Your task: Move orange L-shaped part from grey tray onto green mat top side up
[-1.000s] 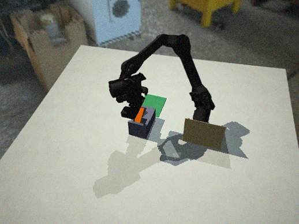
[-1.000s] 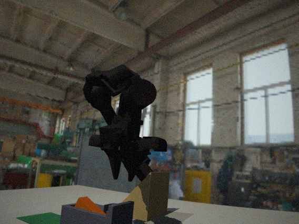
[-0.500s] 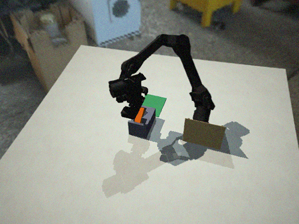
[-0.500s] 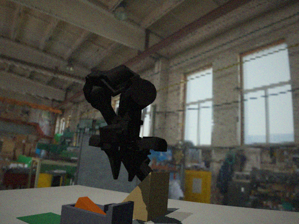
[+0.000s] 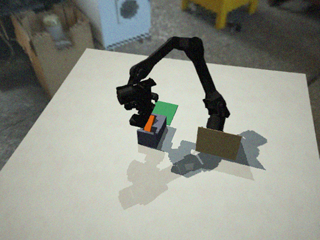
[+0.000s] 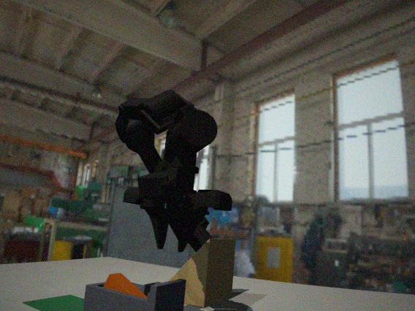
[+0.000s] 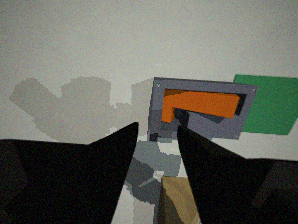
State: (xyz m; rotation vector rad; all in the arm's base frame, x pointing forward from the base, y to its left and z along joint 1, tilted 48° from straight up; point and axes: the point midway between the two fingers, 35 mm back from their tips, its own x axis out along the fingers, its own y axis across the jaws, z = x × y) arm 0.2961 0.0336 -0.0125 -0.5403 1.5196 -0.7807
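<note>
My gripper tip is now 10 cm above the orange L-shaped part, 5 cm to the left of it and 1 cm past it. From my gripper tip the other things lie so: green mat 22 cm to the right, 16 cm below, 3 cm behind.
</note>
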